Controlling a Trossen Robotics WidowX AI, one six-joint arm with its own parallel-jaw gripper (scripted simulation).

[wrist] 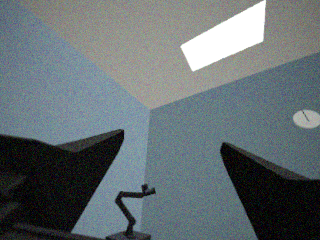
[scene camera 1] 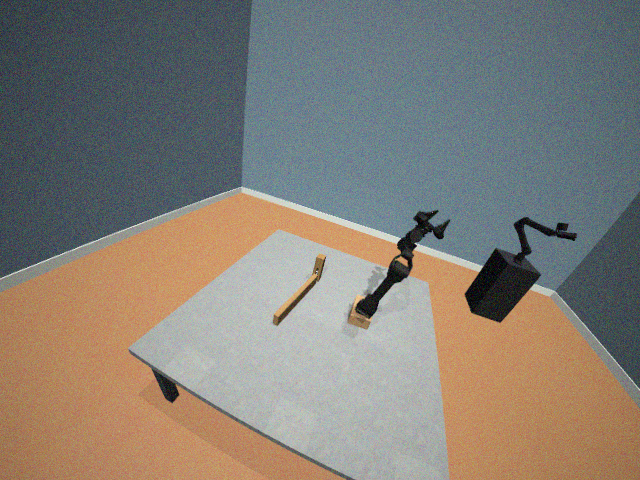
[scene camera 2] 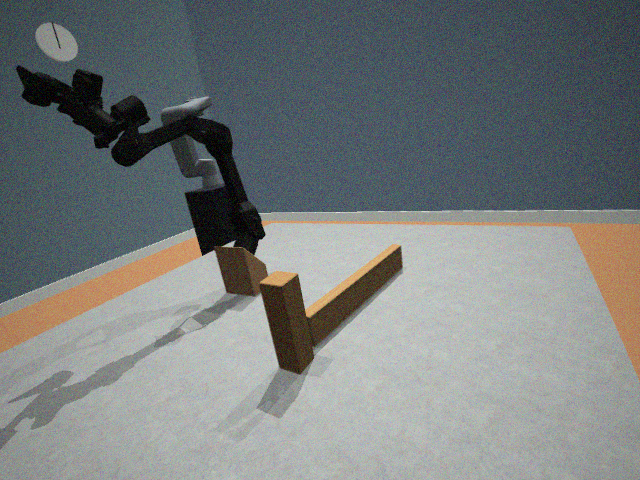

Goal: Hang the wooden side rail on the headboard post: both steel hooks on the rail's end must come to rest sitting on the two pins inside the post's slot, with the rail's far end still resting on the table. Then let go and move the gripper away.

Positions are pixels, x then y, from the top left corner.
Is the gripper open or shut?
Open.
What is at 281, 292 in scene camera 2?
A headboard post.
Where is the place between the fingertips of the gripper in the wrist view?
At 172, 140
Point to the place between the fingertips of the gripper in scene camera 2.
35, 73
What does the gripper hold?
Nothing.
